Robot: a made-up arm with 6 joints. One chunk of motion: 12 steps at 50 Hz.
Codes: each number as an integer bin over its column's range. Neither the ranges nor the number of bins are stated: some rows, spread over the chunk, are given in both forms.
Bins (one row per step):
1: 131 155 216 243 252 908
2: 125 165 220 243 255 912
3: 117 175 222 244 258 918
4: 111 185 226 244 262 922
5: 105 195 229 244 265 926
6: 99 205 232 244 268 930
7: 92 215 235 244 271 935
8: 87 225 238 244 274 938
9: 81 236 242 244 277 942
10: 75 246 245 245 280 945
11: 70 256 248 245 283 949
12: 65 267 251 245 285 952
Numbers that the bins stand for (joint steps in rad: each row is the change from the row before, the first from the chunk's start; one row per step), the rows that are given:
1: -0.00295 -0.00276 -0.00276 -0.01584 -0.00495 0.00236
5: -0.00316 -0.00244 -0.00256 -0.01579 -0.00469 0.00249
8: -0.00330 -0.00220 -0.00243 -0.01579 -0.00451 0.00257
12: -0.00348 -0.00186 -0.00223 -0.01574 -0.00429 0.00267
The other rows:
2: -0.00300 -0.00268 -0.00270 -0.01584 -0.00489 0.00239
3: -0.00306 -0.00260 -0.00267 -0.01579 -0.00483 0.00243
4: -0.00311 -0.00252 -0.00261 -0.01579 -0.00475 0.00246
6: -0.00321 -0.00236 -0.00252 -0.01579 -0.00463 0.00252
7: -0.00326 -0.00228 -0.00247 -0.01579 -0.00457 0.00255
9: -0.00335 -0.00211 -0.00237 -0.01579 -0.00445 0.00260
10: -0.00340 -0.00203 -0.00232 -0.01574 -0.00439 0.00262
11: -0.00344 -0.00195 -0.00228 -0.01574 -0.00433 0.00265

